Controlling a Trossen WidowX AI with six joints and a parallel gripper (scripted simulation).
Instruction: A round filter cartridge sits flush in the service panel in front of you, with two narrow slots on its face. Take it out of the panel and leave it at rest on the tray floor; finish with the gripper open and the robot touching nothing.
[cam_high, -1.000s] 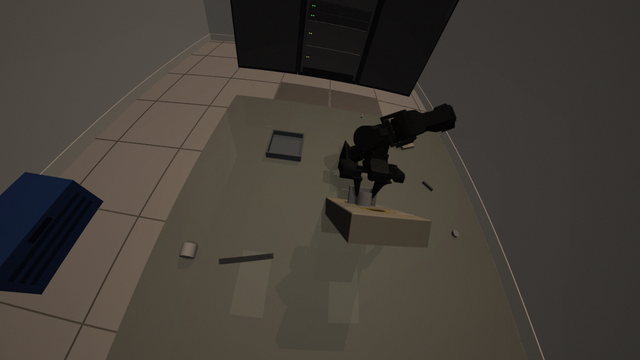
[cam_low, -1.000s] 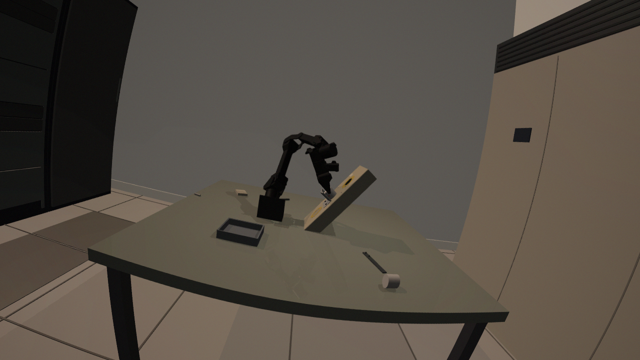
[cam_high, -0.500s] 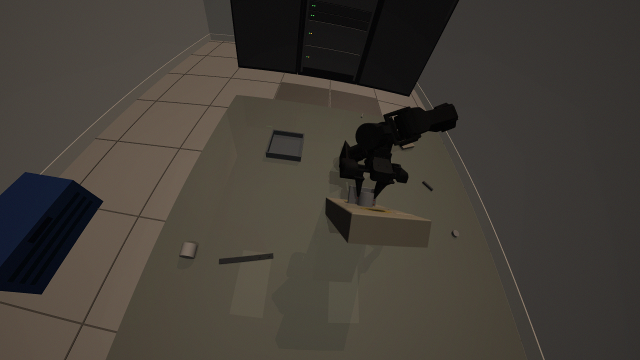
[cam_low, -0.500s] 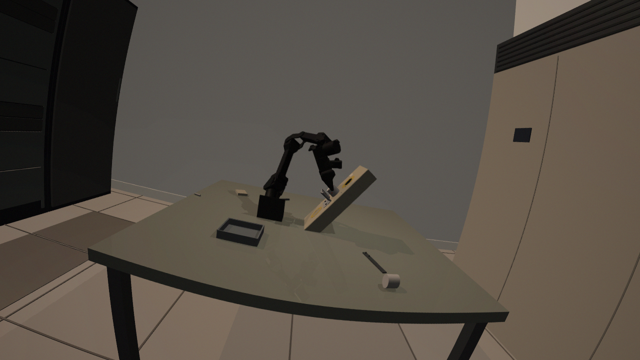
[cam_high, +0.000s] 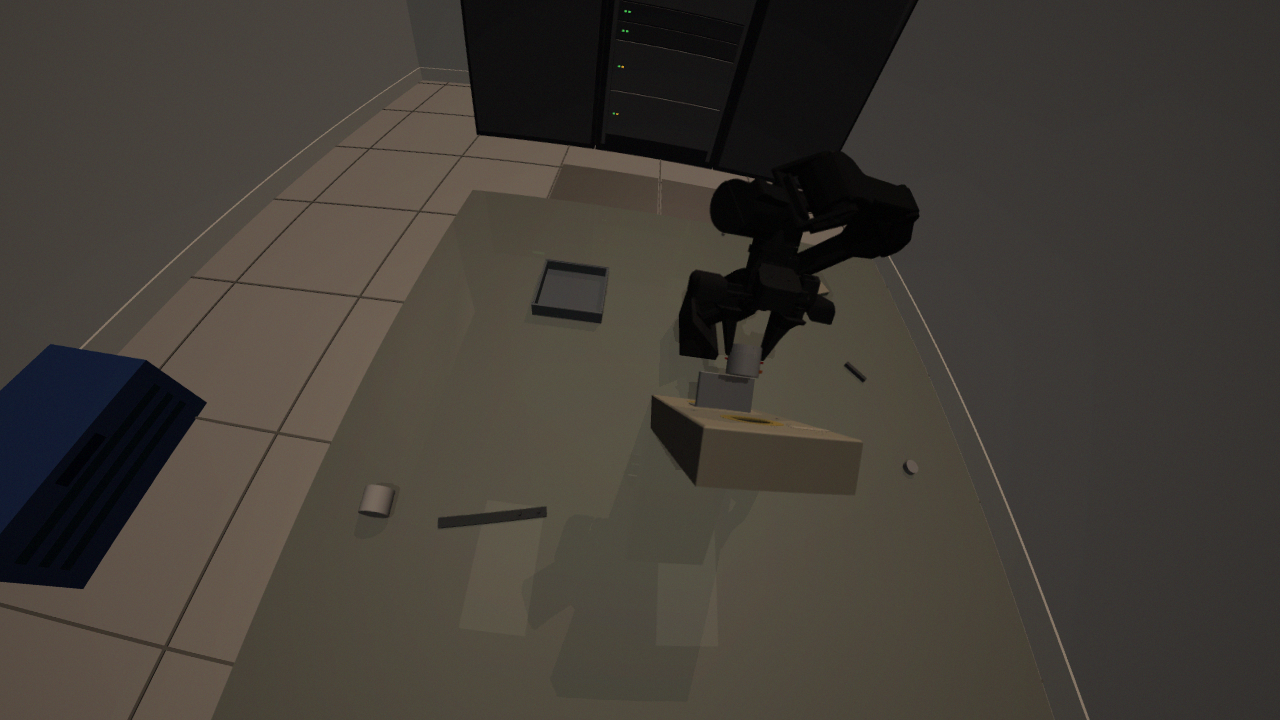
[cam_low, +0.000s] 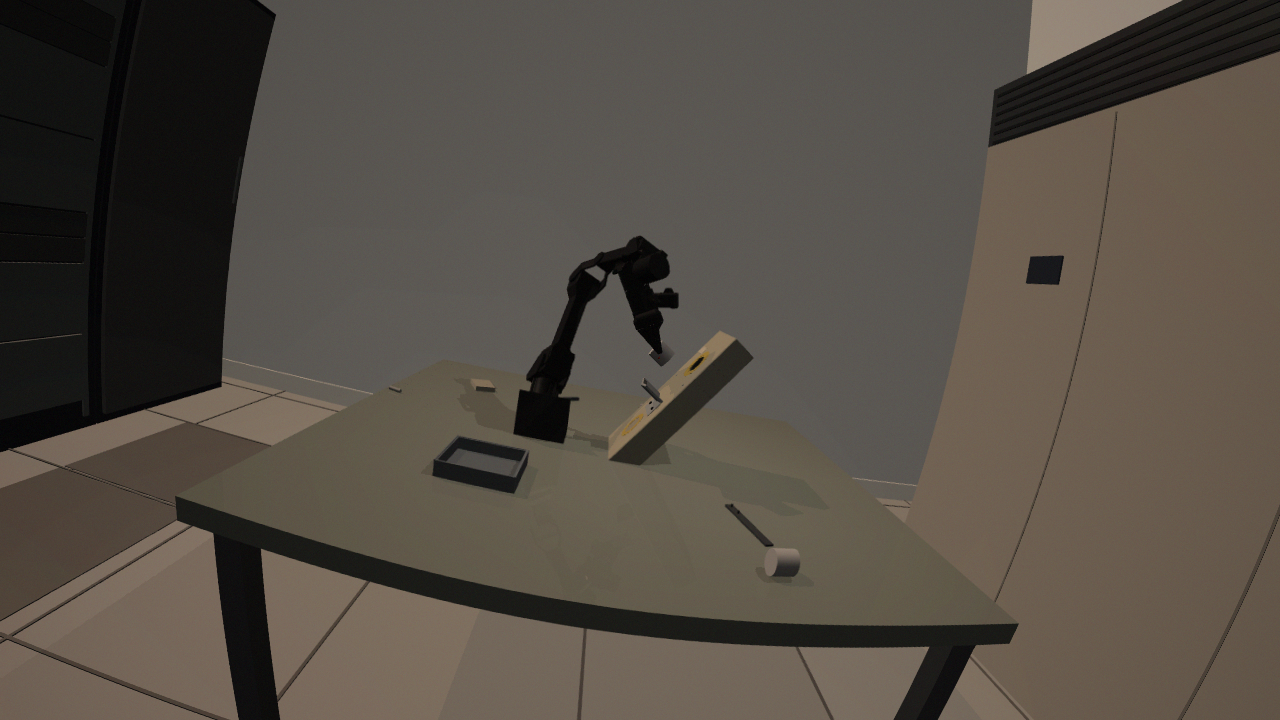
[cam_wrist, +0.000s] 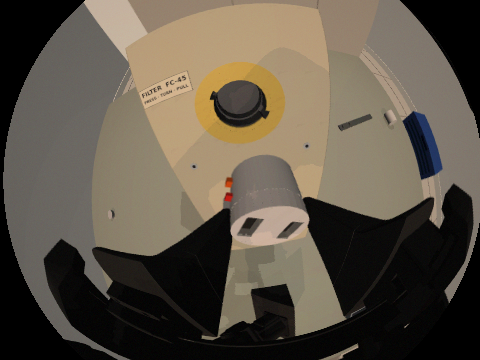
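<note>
The dark grey tray is 32 cm behind my gripper tip, 27 cm to the right of it and 24 cm below it. Also, from my gripper tip: round filter cartridge (right at my gripper tip); tan service panel (6 cm ahead, 10 cm below); grey ledge (11 cm below).
</note>
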